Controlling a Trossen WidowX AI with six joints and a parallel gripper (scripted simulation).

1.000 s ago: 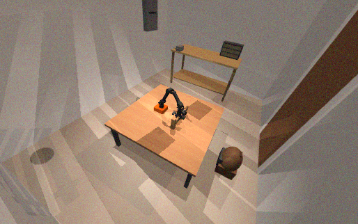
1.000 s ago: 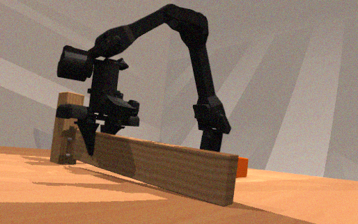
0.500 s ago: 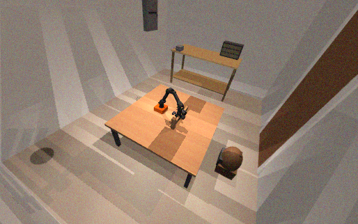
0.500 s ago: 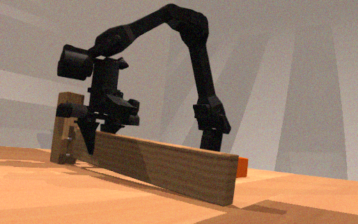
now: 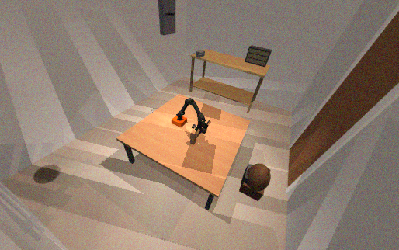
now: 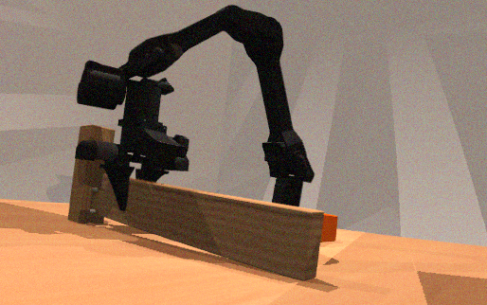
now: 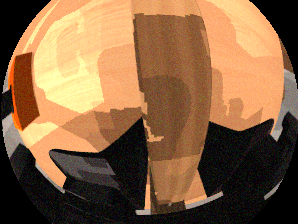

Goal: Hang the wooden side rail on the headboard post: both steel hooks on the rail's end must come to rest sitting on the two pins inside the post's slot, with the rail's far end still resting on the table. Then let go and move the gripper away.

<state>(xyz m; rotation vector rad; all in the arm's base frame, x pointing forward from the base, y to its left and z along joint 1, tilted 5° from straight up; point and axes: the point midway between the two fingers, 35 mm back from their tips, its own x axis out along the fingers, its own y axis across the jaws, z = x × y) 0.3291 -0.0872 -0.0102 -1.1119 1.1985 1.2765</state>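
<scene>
Right now the headboard post is 14 cm to the right of my gripper tip and 4 cm above it.
</scene>
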